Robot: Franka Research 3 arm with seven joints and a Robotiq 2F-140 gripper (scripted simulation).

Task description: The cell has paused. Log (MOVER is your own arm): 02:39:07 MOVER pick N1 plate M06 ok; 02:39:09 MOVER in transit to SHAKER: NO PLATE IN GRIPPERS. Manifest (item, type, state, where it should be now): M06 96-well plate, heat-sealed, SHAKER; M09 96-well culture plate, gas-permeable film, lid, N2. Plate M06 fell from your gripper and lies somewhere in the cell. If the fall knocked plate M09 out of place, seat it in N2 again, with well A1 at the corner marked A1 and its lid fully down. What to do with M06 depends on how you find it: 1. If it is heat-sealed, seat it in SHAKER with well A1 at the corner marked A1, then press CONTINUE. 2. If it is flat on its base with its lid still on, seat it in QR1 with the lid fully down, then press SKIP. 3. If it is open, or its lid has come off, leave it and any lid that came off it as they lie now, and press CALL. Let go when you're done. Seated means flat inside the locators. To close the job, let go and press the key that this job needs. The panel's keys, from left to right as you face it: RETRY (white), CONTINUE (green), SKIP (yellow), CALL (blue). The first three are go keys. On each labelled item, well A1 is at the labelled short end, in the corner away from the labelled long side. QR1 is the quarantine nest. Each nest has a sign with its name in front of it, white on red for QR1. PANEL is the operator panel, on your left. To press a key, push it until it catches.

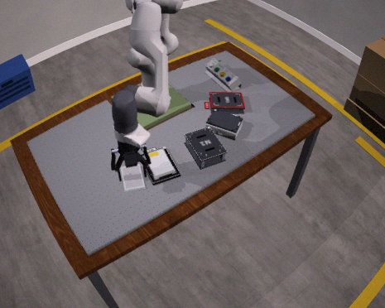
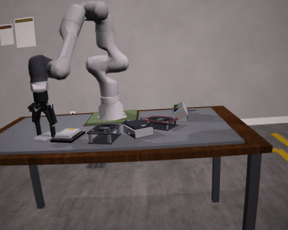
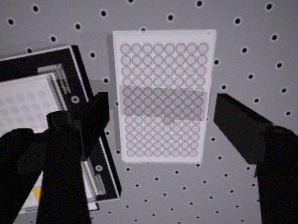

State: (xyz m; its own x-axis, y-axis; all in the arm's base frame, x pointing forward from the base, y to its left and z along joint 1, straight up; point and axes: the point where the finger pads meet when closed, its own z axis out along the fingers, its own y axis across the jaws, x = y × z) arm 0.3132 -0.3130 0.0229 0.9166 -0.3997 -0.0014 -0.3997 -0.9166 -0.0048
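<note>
Right now the heat-sealed plate is 3 cm below my hand. Also, from my hand: blue call key (22 cm behind, 70 cm to the left, 3 cm above); then yellow skip key (27 cm behind, 71 cm to the left, 3 cm above); then dark nest N1 (6 cm ahead, 33 cm to the left, 2 cm above).
</note>
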